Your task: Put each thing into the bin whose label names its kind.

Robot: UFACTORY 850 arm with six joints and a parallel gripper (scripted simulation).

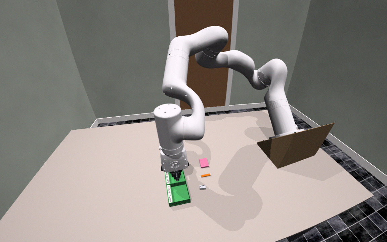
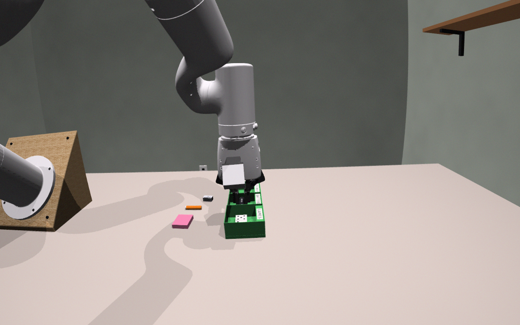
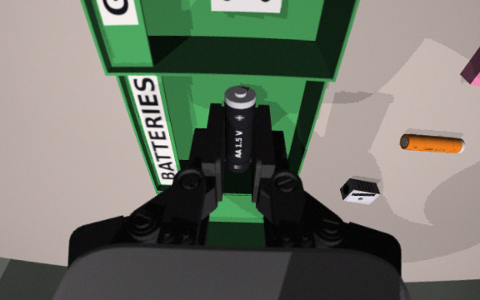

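Right now the black battery is 20 mm below my hand. From my hand the other things lie so: orange battery: 130 mm behind, 30 mm below; then pink block: 130 mm behind, 70 mm to the right, 30 mm below; then pencil sharpener: 100 mm behind, 60 mm to the left, 30 mm below.
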